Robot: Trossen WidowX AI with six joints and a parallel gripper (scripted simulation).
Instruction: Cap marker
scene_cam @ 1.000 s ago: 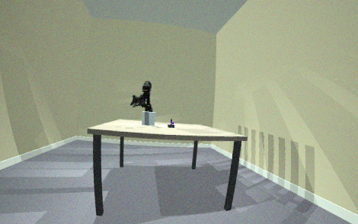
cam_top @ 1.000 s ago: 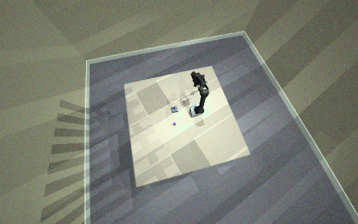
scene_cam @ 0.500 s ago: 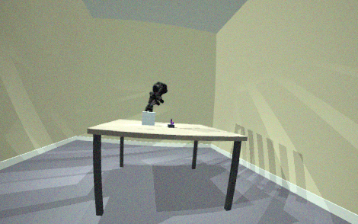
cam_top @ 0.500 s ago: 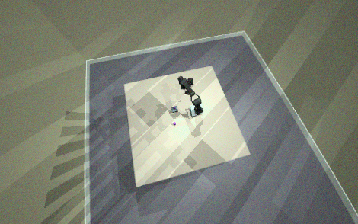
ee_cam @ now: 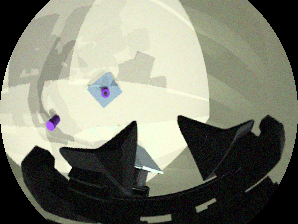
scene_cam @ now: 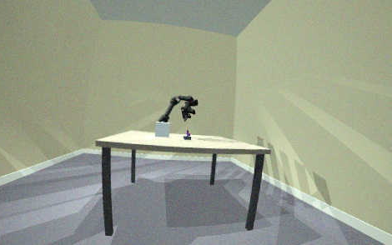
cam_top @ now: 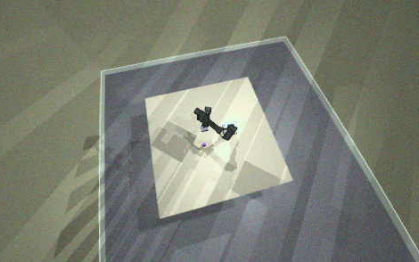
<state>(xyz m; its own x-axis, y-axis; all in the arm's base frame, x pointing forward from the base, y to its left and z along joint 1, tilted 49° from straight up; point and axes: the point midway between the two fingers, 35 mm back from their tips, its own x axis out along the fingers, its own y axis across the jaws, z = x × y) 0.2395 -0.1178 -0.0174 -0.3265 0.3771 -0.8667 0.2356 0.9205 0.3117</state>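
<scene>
Right now my gripper tip is 4 cm short of the dark holder block, 4 cm to the right of it and 18 cm above it.
</scene>
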